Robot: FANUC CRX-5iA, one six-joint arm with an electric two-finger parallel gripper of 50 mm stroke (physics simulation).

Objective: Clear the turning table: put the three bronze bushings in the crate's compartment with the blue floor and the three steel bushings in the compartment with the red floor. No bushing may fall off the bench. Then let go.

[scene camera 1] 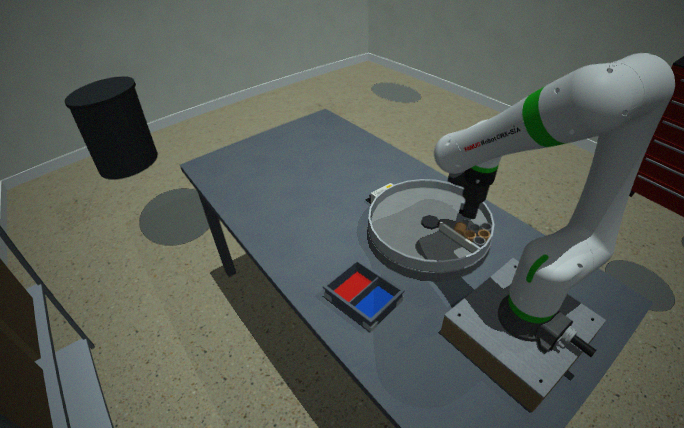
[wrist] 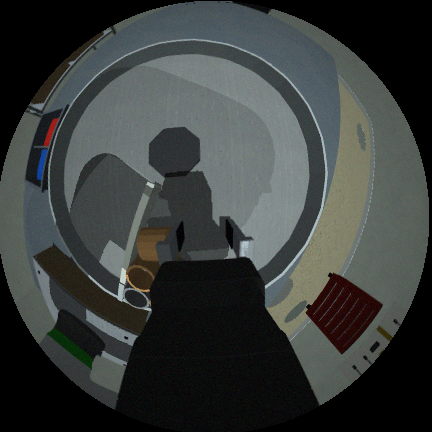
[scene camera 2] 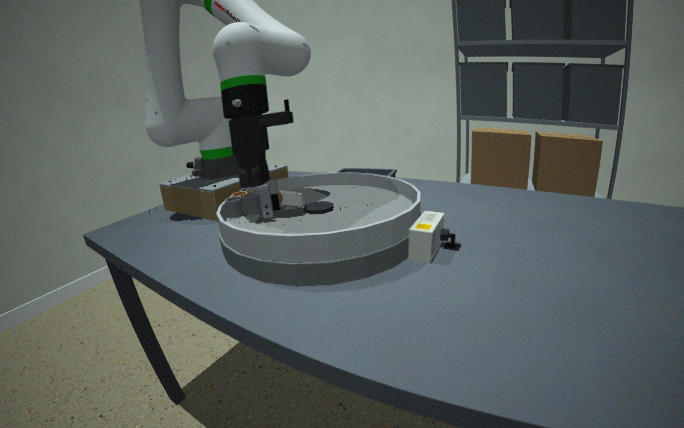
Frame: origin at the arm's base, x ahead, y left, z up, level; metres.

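Where they show: gripper, fingertip midpoint: [scene camera 1: 459,222] [wrist: 204,228] [scene camera 2: 272,213]; arm's base at its link origin: [scene camera 1: 525,317] [wrist: 80,330] [scene camera 2: 222,173].
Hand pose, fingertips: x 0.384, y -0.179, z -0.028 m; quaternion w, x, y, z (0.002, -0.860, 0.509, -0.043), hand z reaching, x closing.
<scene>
Each offset is from my fingertips to the top centre of the thing. "spot": to the spot under its first point.
My gripper [scene camera 1: 466,220] [scene camera 2: 270,201] [wrist: 204,228] is open, its fingers low inside the turning table [scene camera 1: 398,256] [scene camera 2: 312,248] [wrist: 317,165]. Bronze bushings [scene camera 1: 483,234] [wrist: 141,278] and steel bushings @[0.118 m back, 0.047 m left, 0.031 m up] [scene camera 1: 479,240] [wrist: 136,298] stand clustered beside the pale bar. One bronze bushing @[0.035 m back, 0.042 m left, 0.034 m up] [scene camera 1: 460,228] [wrist: 149,244] is just outside one finger. The gripper body hides some bushings in the wrist view. The crate @[0.007 m back, 0.426 m left, 0.010 m down] [scene camera 1: 338,305] stands apart on the bench, with its red-floored compartment @[spot: 0.045 m ahead, 0.423 m left, 0.054 m down] [scene camera 1: 353,286] [wrist: 51,132] and blue-floored compartment @[spot: 0.039 m back, 0.410 m left, 0.054 m down] [scene camera 1: 374,301] [wrist: 42,164] showing no bushings.
The pale bar [scene camera 1: 458,236] [wrist: 135,235] runs from near the dark hub @[0.066 m ahead, 0.073 m left, 0.001 m up] [scene camera 1: 430,221] [scene camera 2: 318,207] [wrist: 174,151] toward the table's raised rim. A white box @[spot: 0.304 m ahead, 0.086 m left, 0.005 m down] [scene camera 1: 381,191] [scene camera 2: 426,236] sits outside the rim. The robot's base plate [scene camera 1: 484,335] is beside the turning table.
</scene>
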